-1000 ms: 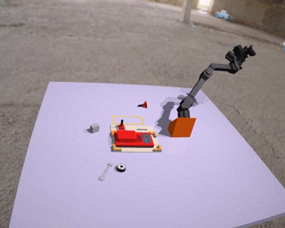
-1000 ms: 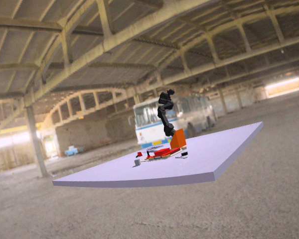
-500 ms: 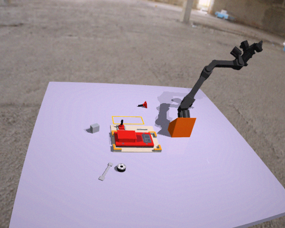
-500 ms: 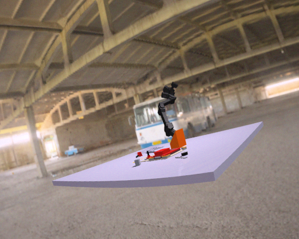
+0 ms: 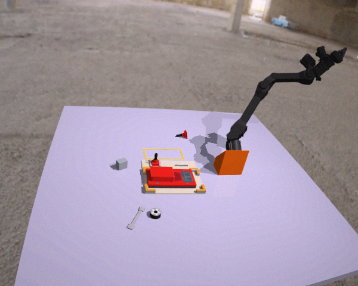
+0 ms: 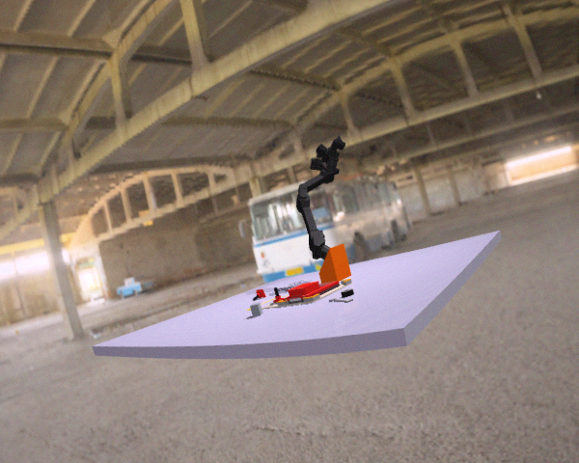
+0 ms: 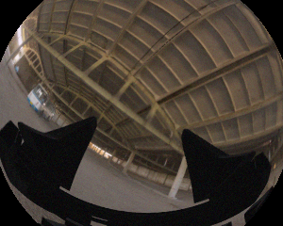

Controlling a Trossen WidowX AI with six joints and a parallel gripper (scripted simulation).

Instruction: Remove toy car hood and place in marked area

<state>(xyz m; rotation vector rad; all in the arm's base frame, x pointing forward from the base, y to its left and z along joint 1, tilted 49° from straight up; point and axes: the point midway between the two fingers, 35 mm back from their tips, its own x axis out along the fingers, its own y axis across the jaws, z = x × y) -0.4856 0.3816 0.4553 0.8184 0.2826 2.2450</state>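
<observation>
Now: gripper tip 92 cm short of the red hood, 12 cm to the right of it and 61 cm above it. The rest, counted from my gripper tip: grey wrench: 106 cm ahead, 32 cm to the left, 65 cm below; black wheel: 99 cm ahead, 31 cm to the left, 64 cm below.
</observation>
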